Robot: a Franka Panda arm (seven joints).
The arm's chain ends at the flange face. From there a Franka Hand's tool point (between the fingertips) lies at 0.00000 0.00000 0.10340 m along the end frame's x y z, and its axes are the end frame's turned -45 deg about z.
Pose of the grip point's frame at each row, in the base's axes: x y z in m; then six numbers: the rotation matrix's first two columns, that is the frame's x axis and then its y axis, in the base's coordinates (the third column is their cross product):
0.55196 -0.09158 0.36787 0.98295 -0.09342 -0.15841 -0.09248 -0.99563 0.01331
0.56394 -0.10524 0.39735 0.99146 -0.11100 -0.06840 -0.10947 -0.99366 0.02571
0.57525 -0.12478 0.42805 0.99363 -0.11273 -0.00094 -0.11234 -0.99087 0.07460
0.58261 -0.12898 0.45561 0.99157 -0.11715 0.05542 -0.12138 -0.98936 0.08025
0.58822 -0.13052 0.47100 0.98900 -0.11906 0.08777 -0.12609 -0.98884 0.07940
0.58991 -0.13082 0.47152 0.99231 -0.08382 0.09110 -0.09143 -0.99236 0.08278
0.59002 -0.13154 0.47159 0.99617 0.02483 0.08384 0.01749 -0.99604 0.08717
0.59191 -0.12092 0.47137 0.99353 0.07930 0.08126 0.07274 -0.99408 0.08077
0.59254 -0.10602 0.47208 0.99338 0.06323 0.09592 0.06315 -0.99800 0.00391
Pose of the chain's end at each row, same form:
0.56840 -0.09174 0.46996 0.62966 -0.77007 -0.10260 -0.76044 -0.63796 0.12142
0.57126 -0.10338 0.50047 0.62366 -0.78111 -0.03019 -0.77848 -0.62413 0.06655
0.57622 -0.11713 0.53116 0.62317 -0.78036 0.05209 -0.78204 -0.62094 0.05341
0.57791 -0.12006 0.55852 0.61532 -0.78242 0.09593 -0.78697 -0.61675 0.01756
0.58022 -0.12126 0.57367 0.61017 -0.78340 0.11821 -0.78849 -0.61503 -0.00592
0.58128 -0.12147 0.57413 0.63702 -0.76097 0.12295 -0.76632 -0.64243 -0.00588
0.58116 -0.12271 0.57423 0.71677 -0.68675 0.12092 -0.69203 -0.72186 0.00235
0.58290 -0.11323 0.57409 0.75397 -0.64685 0.11457 -0.65110 -0.75899 -0.00035
0.58262 -0.10624 0.57500 0.74708 -0.66098 0.07059 -0.65777 -0.75040 -0.06506

